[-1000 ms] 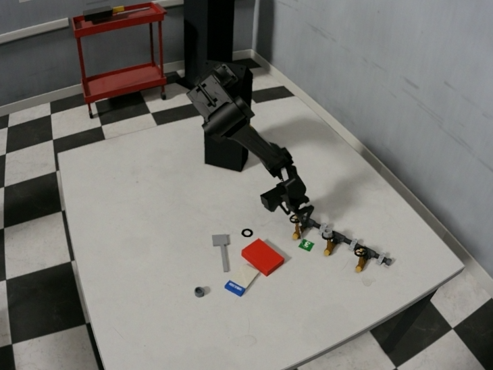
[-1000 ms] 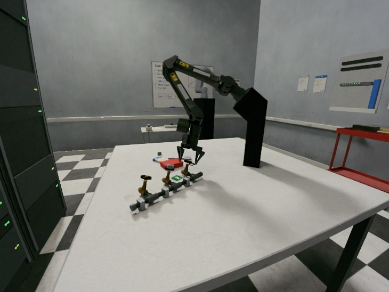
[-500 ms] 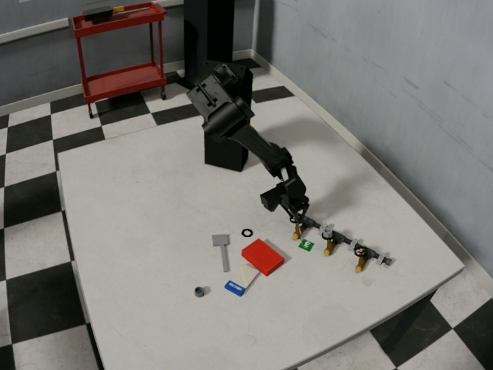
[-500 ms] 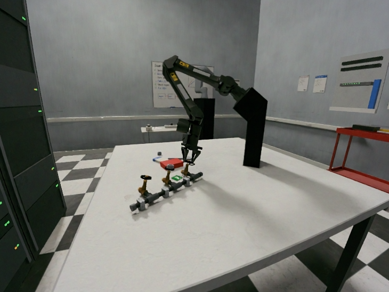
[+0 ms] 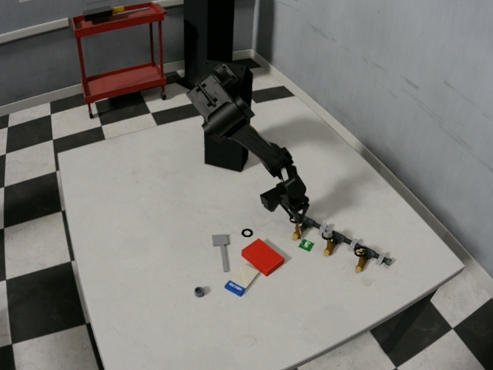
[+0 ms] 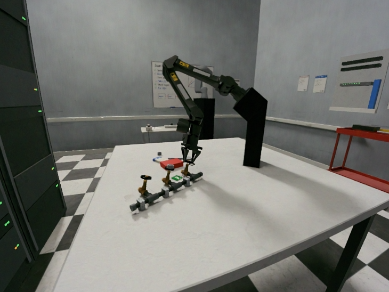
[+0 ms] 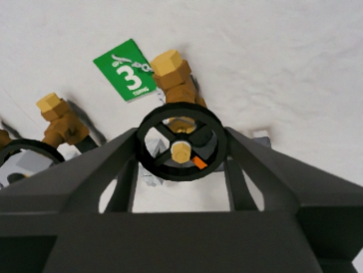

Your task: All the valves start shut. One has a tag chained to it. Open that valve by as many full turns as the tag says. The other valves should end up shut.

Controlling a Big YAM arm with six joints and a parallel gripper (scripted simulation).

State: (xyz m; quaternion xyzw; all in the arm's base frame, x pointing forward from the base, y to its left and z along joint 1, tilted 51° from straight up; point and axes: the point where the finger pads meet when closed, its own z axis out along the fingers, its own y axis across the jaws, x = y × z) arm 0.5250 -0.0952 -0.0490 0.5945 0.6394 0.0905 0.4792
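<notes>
Now: hand 80 mm above the green tag, 70 mm short of it and 20 mm to the left of it. Also, from my hand: grey t-shaped tool 230 mm to the right, 130 mm behind, 80 mm below; card 280 mm to the right, 70 mm below, 10 mm ahead; red box 160 mm to the right, 70 mm below.
</notes>
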